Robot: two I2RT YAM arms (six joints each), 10 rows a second.
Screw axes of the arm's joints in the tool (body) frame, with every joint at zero. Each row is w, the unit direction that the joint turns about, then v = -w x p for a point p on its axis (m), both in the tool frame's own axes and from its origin. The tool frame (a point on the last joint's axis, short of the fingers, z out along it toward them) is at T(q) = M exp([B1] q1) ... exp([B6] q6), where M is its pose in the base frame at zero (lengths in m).
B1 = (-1, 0, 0, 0.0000, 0.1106, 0.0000)
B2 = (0, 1, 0, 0.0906, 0.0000, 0.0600)
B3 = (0, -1, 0, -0.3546, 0.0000, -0.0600)
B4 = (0, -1, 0, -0.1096, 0.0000, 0.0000)
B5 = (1, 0, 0, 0.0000, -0.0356, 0.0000)
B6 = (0, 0, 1, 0.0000, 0.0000, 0.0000)
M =
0 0 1 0.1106
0 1 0 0.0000
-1 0 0 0.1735
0 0 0 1
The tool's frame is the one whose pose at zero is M.
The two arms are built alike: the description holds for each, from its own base.
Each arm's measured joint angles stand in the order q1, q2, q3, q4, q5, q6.
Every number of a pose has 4 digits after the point. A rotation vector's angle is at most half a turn.
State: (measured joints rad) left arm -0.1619 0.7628 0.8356 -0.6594 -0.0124 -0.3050; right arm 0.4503 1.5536 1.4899 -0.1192 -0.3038 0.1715
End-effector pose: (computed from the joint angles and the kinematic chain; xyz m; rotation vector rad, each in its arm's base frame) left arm 0.1584 -0.0254 0.3129 -0.1622 2.1624 -0.2558; right arm 0.3284 0.1706 0.4021 -0.4735 1.7374 0.7150
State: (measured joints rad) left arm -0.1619 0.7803 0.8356 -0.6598 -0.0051 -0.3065; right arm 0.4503 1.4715 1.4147 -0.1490 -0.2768 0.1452
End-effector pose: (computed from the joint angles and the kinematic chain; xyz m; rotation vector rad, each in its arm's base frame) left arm 0.1617 -0.0262 0.3104 -0.1609 2.1812 -0.2609; right arm 0.3089 0.1601 0.4001 -0.4768 1.7551 0.6716
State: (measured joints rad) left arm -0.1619 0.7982 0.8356 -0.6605 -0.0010 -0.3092; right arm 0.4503 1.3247 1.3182 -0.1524 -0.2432 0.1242
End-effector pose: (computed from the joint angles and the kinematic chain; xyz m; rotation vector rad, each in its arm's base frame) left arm 0.1651 -0.0269 0.3077 -0.1629 2.2002 -0.2630; right arm 0.2738 0.1419 0.4108 -0.4659 1.7043 0.6304
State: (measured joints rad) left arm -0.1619 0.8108 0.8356 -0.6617 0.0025 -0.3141; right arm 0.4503 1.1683 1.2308 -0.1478 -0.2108 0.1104
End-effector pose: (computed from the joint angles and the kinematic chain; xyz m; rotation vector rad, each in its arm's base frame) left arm 0.1674 -0.0274 0.3057 -0.1674 2.2143 -0.2666; right arm 0.2360 0.1224 0.4223 -0.4453 1.6292 0.5980
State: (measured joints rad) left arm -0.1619 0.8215 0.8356 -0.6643 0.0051 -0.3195; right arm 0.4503 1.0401 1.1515 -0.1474 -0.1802 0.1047
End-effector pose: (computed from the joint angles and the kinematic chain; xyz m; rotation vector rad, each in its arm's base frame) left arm 0.1693 -0.0278 0.3039 -0.1731 2.2278 -0.2696; right arm 0.2062 0.1068 0.4241 -0.4203 1.5815 0.5725
